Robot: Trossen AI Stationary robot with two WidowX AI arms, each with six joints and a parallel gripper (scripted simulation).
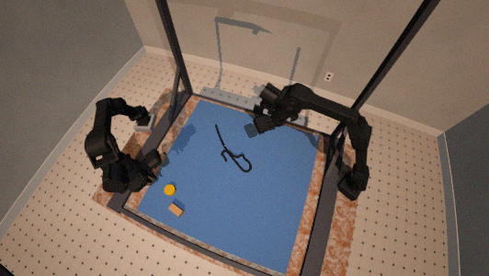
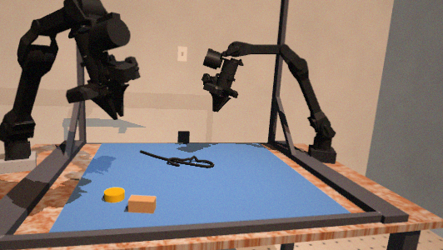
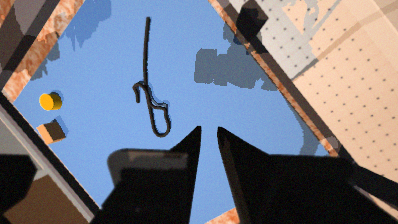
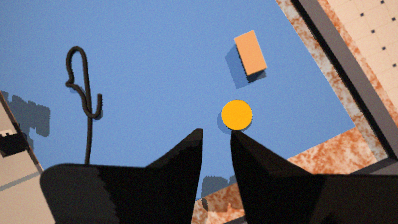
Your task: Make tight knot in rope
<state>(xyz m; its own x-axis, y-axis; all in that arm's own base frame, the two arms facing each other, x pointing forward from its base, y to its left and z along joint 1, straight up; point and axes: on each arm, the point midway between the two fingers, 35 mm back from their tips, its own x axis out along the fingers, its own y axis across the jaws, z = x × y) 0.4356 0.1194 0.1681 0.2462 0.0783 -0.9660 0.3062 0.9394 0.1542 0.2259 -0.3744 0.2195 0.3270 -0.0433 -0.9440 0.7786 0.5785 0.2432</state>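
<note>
Right now my right hand is 200 mm past the blue mat, 250 mm to the right of it and 250 mm above it. Round my right hand: yellow disc: 10 mm behind, 240 mm below; then orange block: 60 mm ahead, 70 mm to the left, 230 mm below.
</note>
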